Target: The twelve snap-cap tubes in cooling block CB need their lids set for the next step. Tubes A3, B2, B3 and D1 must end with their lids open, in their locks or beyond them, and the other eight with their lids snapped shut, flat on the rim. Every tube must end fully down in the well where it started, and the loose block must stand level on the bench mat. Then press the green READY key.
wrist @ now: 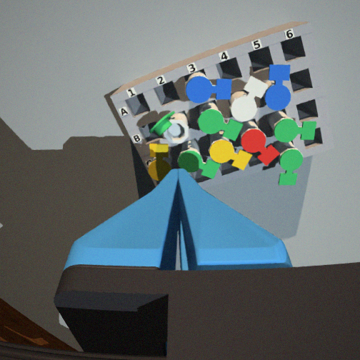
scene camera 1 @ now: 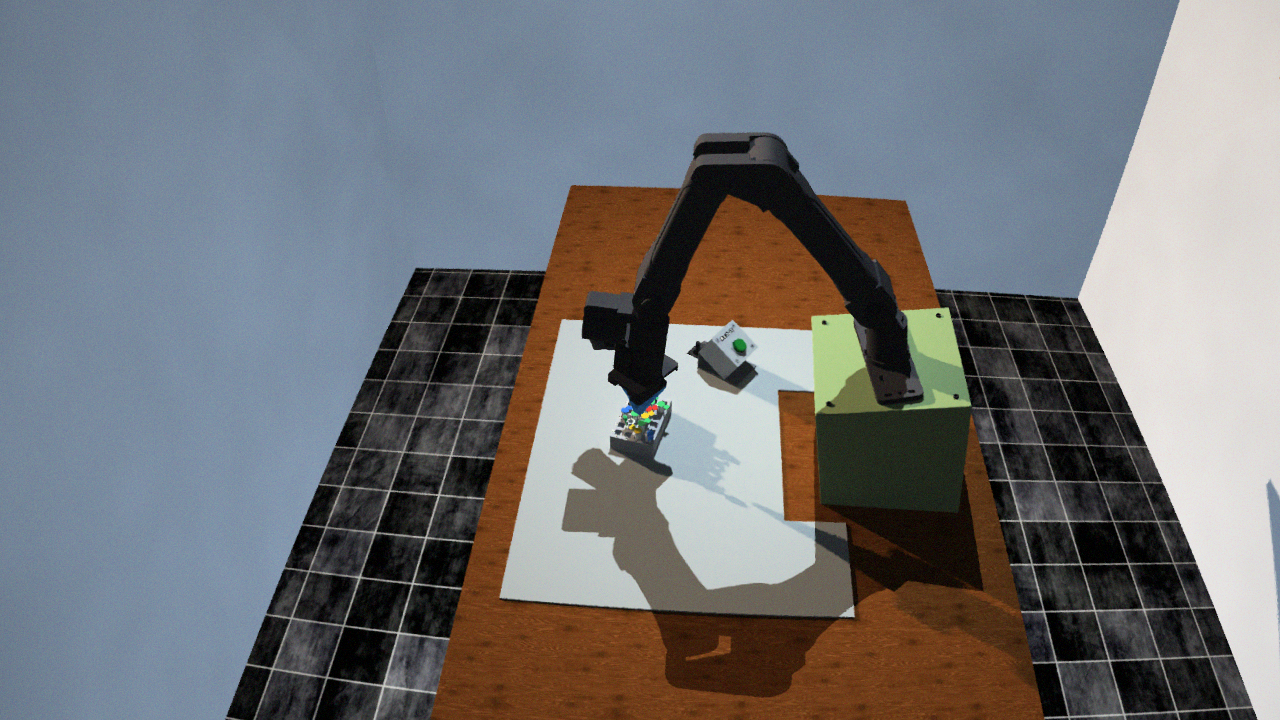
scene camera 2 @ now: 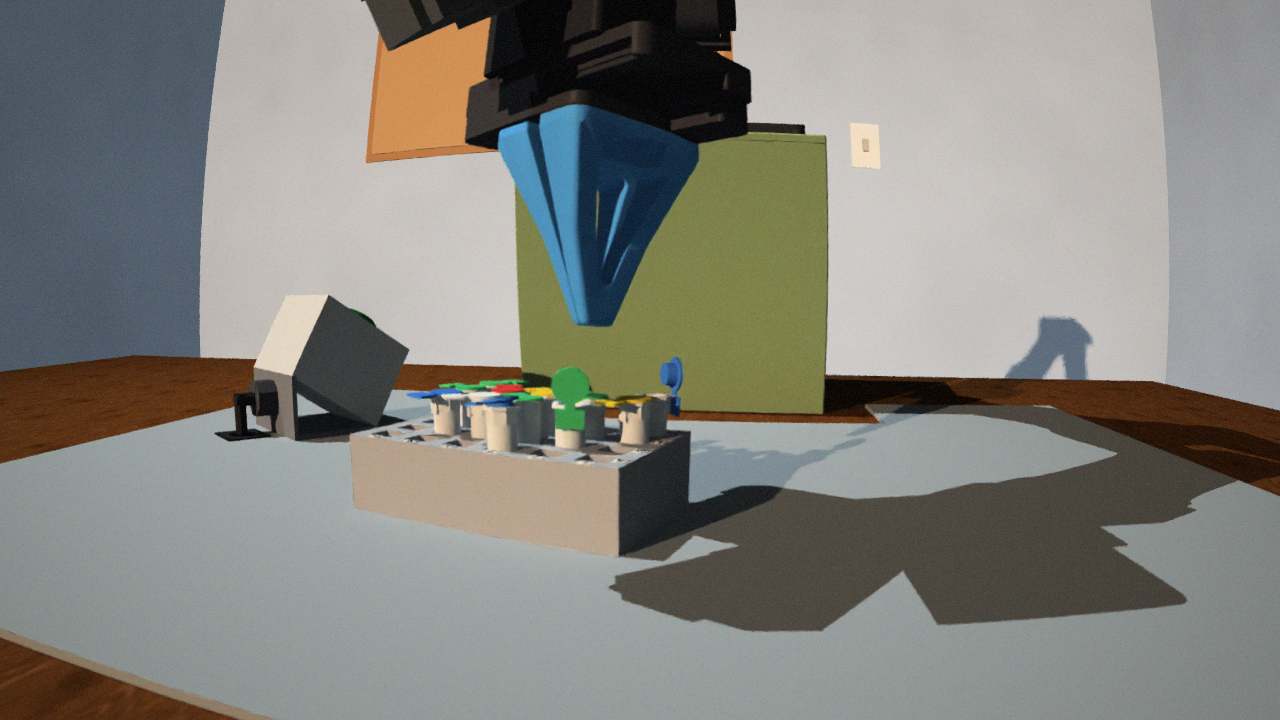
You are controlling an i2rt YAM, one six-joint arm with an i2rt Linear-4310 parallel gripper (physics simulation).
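Frame: origin at the arm's base, x ahead, y left, z up, level; metres.
Where they show: gripper, fingertip midpoint: (scene camera 1: 637,412) (scene camera 2: 593,325); arm's base, link origin: (scene camera 1: 886,357).
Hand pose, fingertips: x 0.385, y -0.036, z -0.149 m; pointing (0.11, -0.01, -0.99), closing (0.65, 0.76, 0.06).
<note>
Things, the pixels of their top centre, and the offset from my fingertips. "spot": a spot on its surface instead. Level surfaces: height alone.
- cooling block, top centre: (scene camera 2: 517,434) (scene camera 1: 641,417) dx -0.005, dy -0.029, dz -0.042 m
- green lid, top centre: (scene camera 2: 570,366) dx +0.022, dy -0.005, dz -0.013 m
- blue lid, top centre: (scene camera 2: 675,357) dx -0.020, dy +0.030, dz -0.012 m
- blue A3 lid, top centre: (scene camera 2: 501,398) dx +0.022, dy -0.029, dz -0.024 m
- key box, surface spot: (scene camera 2: 344,367) (scene camera 1: 714,359) spot: dx -0.140, dy -0.164, dz -0.031 m
- mat, surface height: dz -0.072 m
The cooling block (scene camera 1: 633,446) (scene camera 2: 483,490) (wrist: 276,50) stands on the bench mat with twelve tubes. My gripper (scene camera 1: 642,407) (scene camera 2: 595,323) (wrist: 177,180) is shut and empty, above the block. At B2, a green lid (scene camera 2: 571,386) (wrist: 162,122) stands upright beside an open rim. A blue lid (scene camera 2: 673,385) stands open at the D1 corner; my fingers hide it in the wrist view. The blue A3 lid (scene camera 2: 492,402) (wrist: 199,89) and green B3 lid (wrist: 211,121) lie about flat over their tubes. Other lids look low; exact seating is unclear. The green READY key (scene camera 1: 739,345) is on its box.
The key box (scene camera 1: 720,353) (scene camera 2: 344,367) stands on the mat (scene camera 1: 572,555) (scene camera 2: 268,573), behind and left of the block in scene camera 2. The green pedestal (scene camera 1: 895,456) (scene camera 2: 760,268) carries the arm. The arm's shadow falls across the mat.
</note>
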